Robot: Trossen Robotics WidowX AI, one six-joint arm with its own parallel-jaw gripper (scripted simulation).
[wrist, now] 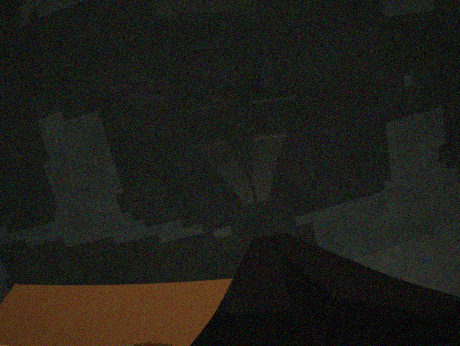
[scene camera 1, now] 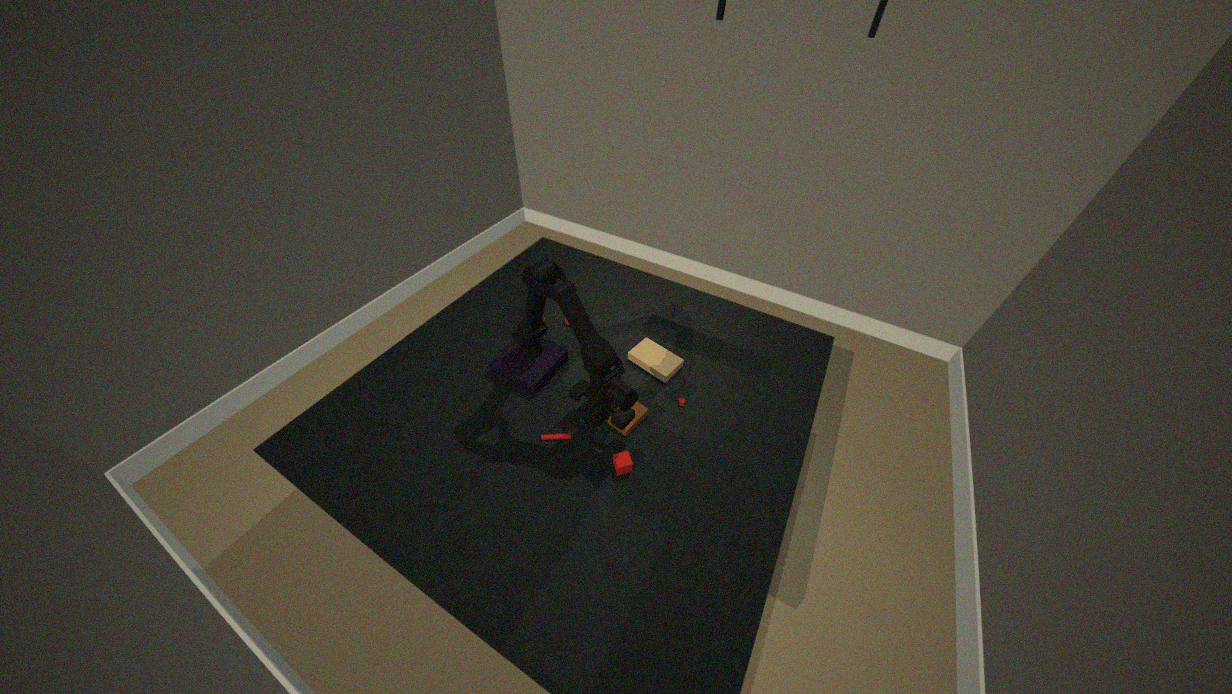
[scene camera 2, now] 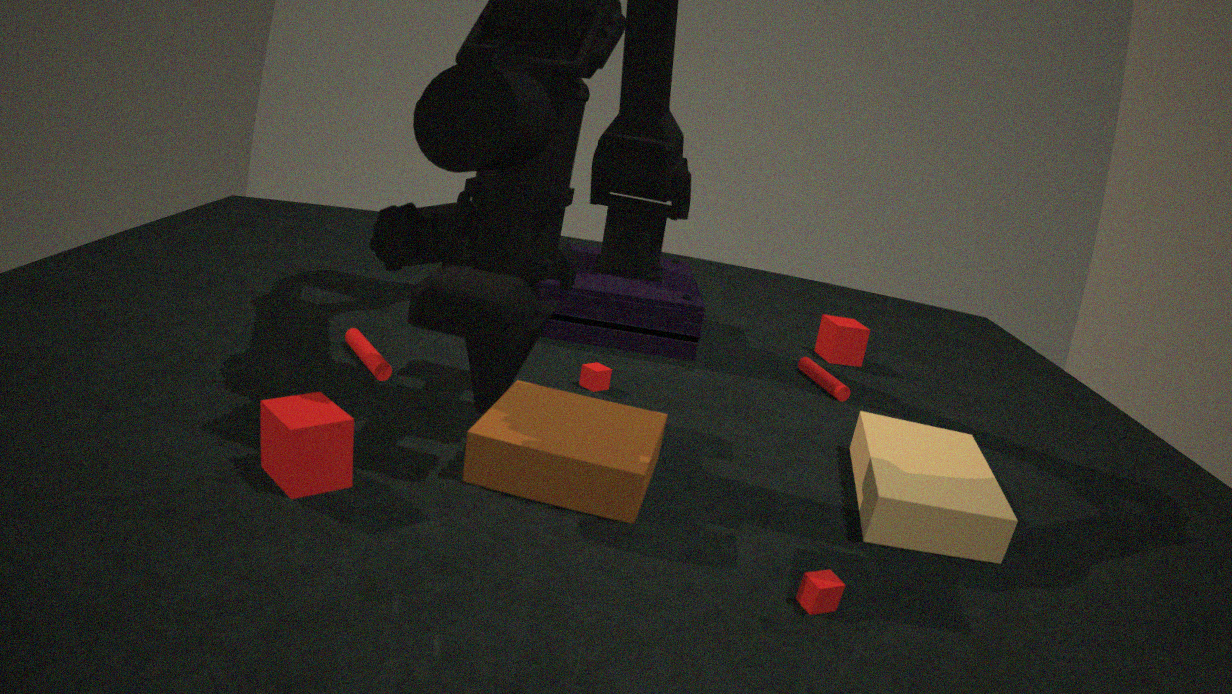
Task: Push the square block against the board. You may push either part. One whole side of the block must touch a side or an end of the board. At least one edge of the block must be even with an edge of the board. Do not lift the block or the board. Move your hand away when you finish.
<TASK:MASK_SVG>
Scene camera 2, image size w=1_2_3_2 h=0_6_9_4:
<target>my gripper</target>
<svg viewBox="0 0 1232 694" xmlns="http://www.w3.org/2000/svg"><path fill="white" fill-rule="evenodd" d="M571 174L538 172L515 168L476 171L475 177L466 179L465 190L459 194L457 202L416 208L414 203L398 207L391 205L379 211L377 221L373 224L374 233L369 246L377 255L376 257L381 262L385 262L386 271L400 270L403 266L442 262L441 269L428 275L412 288L408 323L413 327L465 337L474 404L478 413L486 413L508 390L508 387L515 379L538 341L538 337L557 308L557 305L552 302L537 299L536 295L538 295L539 289L534 286L539 281L546 282L550 279L559 281L559 289L569 290L575 282L579 258L569 243L560 242L565 208L572 204L575 189L569 188Z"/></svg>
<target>square block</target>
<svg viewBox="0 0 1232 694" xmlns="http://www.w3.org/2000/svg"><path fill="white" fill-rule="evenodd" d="M468 430L463 481L477 484L484 488L634 524L658 459L668 414L516 381Z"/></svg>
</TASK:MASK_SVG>
